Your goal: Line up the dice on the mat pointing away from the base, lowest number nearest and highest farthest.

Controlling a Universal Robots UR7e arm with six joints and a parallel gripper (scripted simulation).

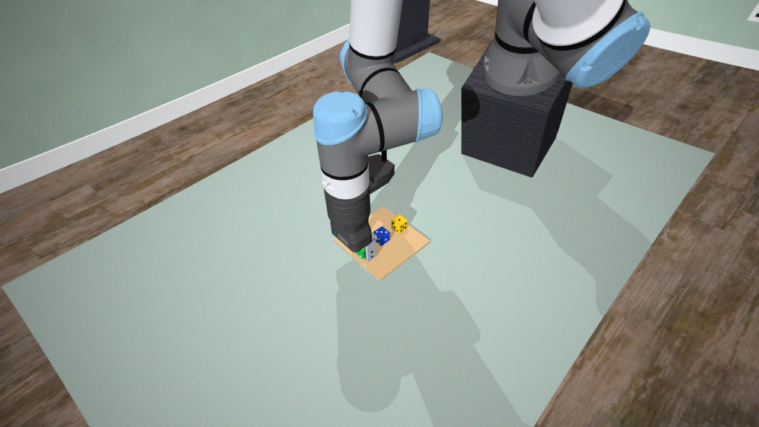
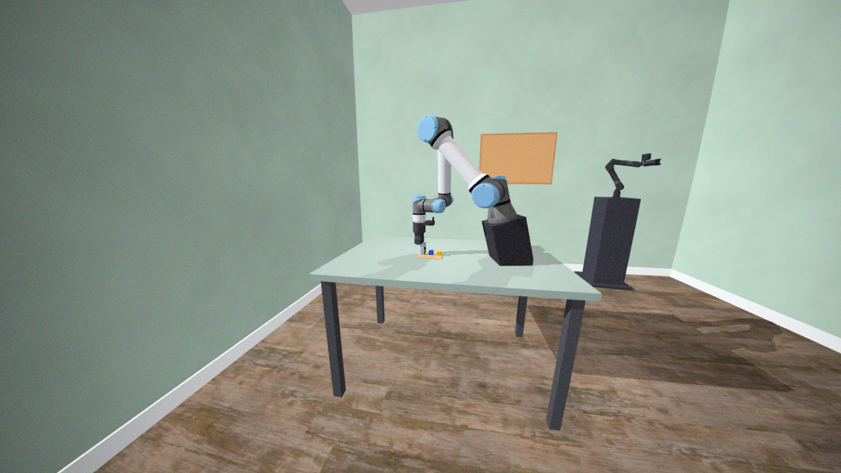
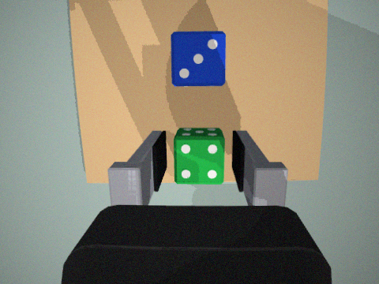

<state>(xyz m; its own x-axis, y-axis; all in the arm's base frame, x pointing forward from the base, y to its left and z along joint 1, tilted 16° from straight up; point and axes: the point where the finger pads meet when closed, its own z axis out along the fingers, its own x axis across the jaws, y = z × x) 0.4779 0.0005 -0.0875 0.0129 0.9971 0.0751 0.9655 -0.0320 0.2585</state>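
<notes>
My hand is 10 mm above the green die. Round my hand: yellow die 100 mm behind, 10 mm below; blue die 50 mm behind, 10 mm below; orange mat 50 mm behind, 20 mm below.
</notes>
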